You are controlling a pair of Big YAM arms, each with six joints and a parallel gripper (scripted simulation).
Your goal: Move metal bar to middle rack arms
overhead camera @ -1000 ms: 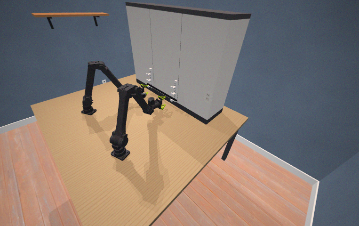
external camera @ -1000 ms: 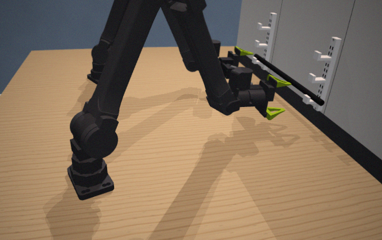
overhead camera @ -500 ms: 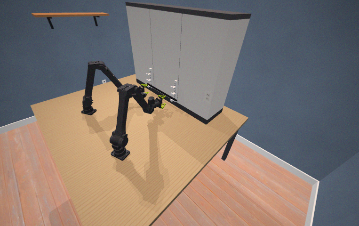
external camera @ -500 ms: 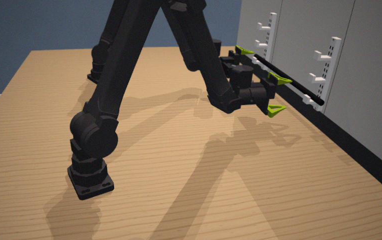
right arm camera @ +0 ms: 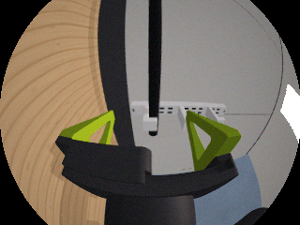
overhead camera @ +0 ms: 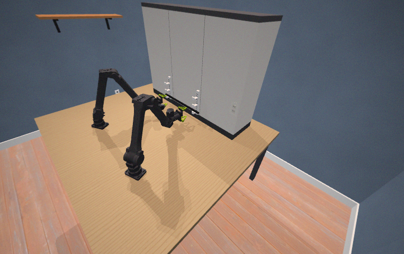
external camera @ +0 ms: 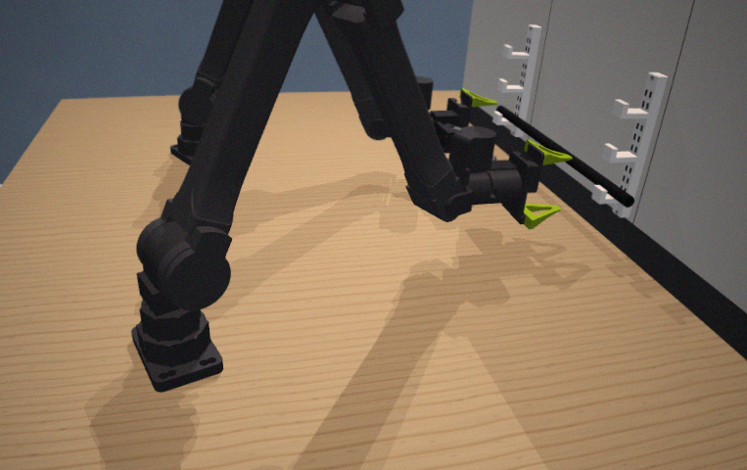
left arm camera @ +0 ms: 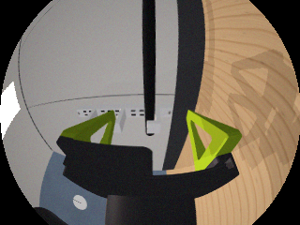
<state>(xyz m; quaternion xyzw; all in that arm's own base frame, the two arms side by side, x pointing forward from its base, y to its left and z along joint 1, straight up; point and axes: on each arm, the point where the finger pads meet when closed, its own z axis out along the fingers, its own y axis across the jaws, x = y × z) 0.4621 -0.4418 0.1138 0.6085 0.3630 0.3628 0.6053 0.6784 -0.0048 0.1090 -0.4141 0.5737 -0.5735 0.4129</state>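
Now: right hand 15 cm to the right of the metal bar, 6 cm short of it and 1 cm below it. The rest, counted from my right hand: black base strip: 13 cm to the left, 11 cm ahead, 8 cm below; grey wall panel: 34 cm above, 26 cm ahead, 14 cm to the left.
My left gripper is now 80 mm short of the metal bar and 150 mm to the left of it. Round my left hand: black base strip 120 mm ahead, 170 mm to the right, 80 mm below; grey wall panel 270 mm ahead, 170 mm to the right, 340 mm above.
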